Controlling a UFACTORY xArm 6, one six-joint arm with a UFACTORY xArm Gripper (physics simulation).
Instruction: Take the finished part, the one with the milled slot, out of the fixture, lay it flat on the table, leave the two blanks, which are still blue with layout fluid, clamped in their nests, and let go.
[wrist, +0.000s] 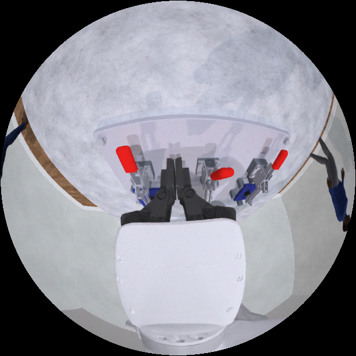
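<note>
My gripper (175, 165), visible. Fixture plate (235, 142), visible.
</note>
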